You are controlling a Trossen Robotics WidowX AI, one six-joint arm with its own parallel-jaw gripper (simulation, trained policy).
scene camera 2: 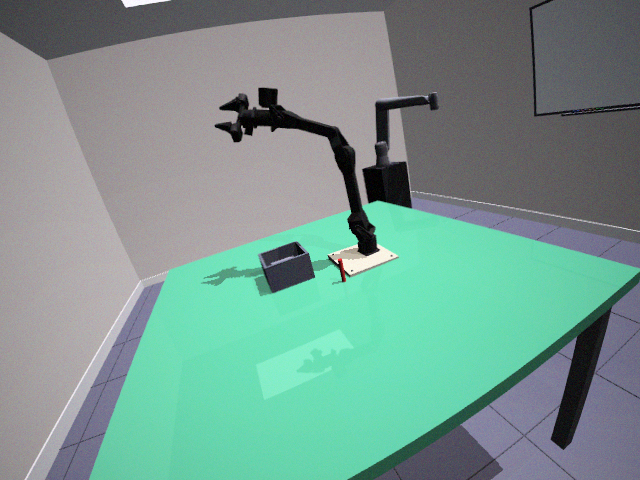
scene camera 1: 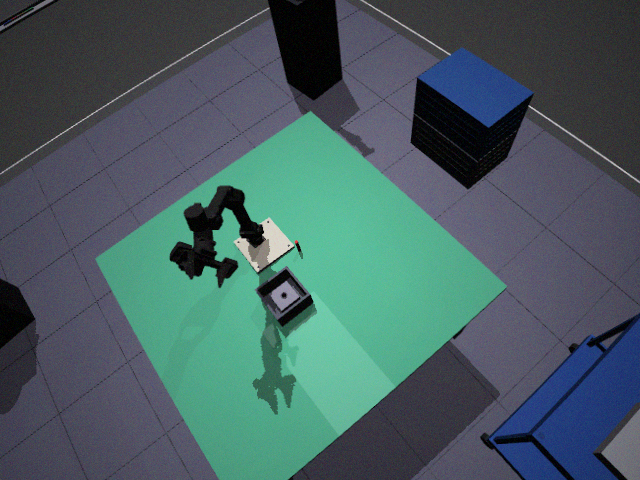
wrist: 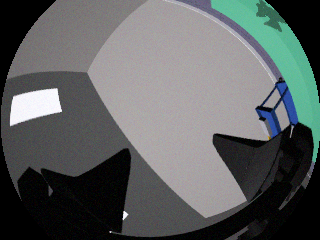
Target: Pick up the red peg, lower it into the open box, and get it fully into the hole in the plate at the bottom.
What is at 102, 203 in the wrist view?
My gripper.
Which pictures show my gripper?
Scene camera 2, scene camera 1 and the wrist view: all of them.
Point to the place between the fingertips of my gripper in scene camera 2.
At 217, 117
